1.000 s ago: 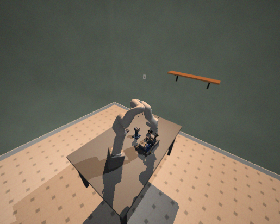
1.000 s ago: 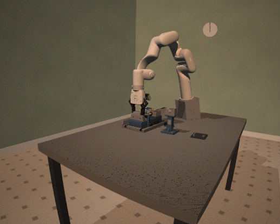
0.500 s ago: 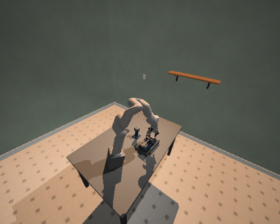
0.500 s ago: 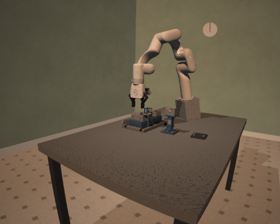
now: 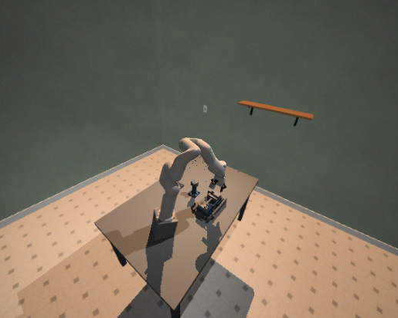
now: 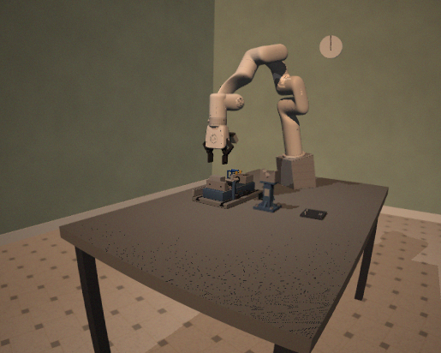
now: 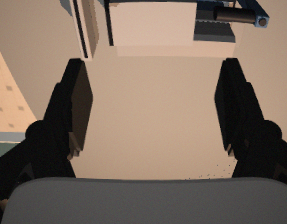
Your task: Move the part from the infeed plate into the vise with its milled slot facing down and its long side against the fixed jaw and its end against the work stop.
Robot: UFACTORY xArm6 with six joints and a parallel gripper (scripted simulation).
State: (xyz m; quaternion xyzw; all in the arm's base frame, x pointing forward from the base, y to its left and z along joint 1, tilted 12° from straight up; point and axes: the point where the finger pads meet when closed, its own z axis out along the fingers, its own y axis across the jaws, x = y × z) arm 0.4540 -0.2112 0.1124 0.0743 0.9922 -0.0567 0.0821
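Now: hand 9 cm above the part. Round my hand: air cylinder rod (10 cm below, 8 cm behind, 3 cm to the left); then work stop (9 cm below, 7 cm to the left, 1 cm ahead); then vise base rail (15 cm below, 8 cm behind, 6 cm to the right).
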